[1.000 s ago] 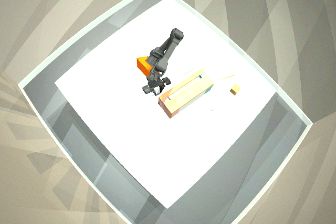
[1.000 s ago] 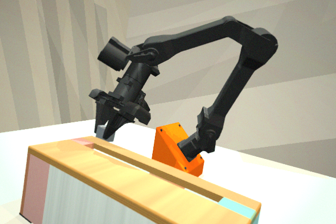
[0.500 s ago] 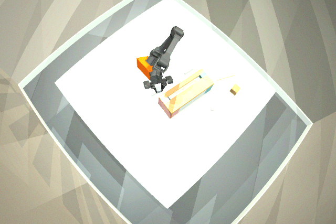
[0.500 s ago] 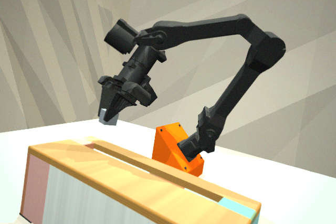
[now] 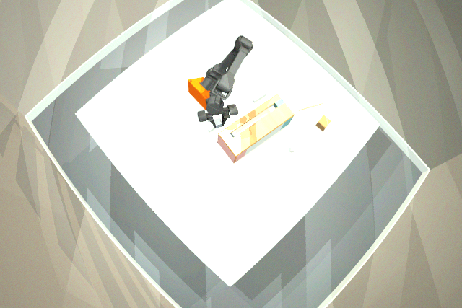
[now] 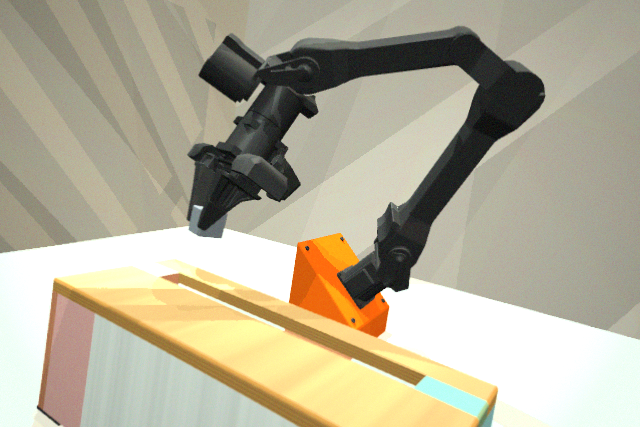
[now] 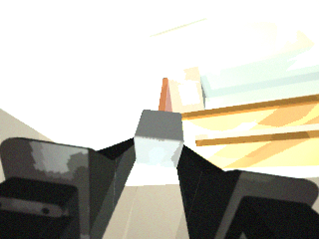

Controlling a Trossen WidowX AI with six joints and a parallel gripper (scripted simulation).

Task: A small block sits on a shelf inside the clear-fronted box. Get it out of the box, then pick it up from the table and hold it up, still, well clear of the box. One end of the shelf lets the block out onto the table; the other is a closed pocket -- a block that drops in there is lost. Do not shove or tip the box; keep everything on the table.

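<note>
The grey block is 10 mm behind my gripper tip and 10 mm to the left of it. Round my gripper tip: tan block 340 mm ahead, 490 mm to the left, 140 mm below; then thin stick 210 mm ahead, 520 mm to the left, 170 mm below; then box 70 mm ahead, 180 mm to the left, 110 mm below.
</note>
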